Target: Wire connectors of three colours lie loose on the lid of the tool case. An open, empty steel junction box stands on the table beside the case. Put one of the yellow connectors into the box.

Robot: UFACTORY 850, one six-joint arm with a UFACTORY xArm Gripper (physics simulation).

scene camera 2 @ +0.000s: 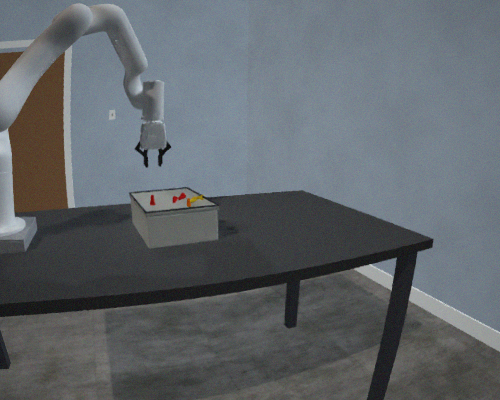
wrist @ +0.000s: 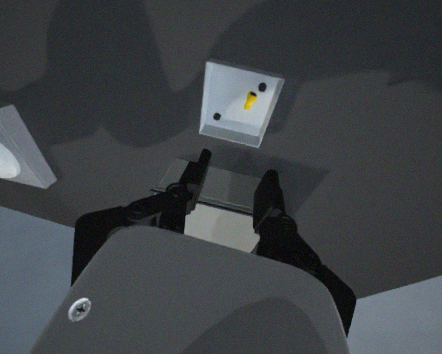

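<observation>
A yellow connector [wrist: 250, 100] lies inside the open steel junction box [wrist: 204, 100] in the wrist view, on the box floor between two dark round holes. The box does not show in the scene view. The tool case [scene camera 2: 184, 228] [wrist: 220, 226] stands on the table. On its lid in the scene view are another yellow connector [scene camera 2: 198, 198], an orange connector [scene camera 2: 189, 202], a red connector [scene camera 2: 152, 200] at the left and more red [scene camera 2: 179, 198] near the middle. My gripper [scene camera 2: 153, 164] [wrist: 235, 172] is open and empty, high above the case and box.
The dark table [scene camera 2: 280, 235] [wrist: 345, 165] carries the case and the box. The robot's base [scene camera 2: 19, 240] [wrist: 37, 165] stands at the table's left in the scene view. A blue-grey wall [scene camera 2: 350, 125] rises behind the table.
</observation>
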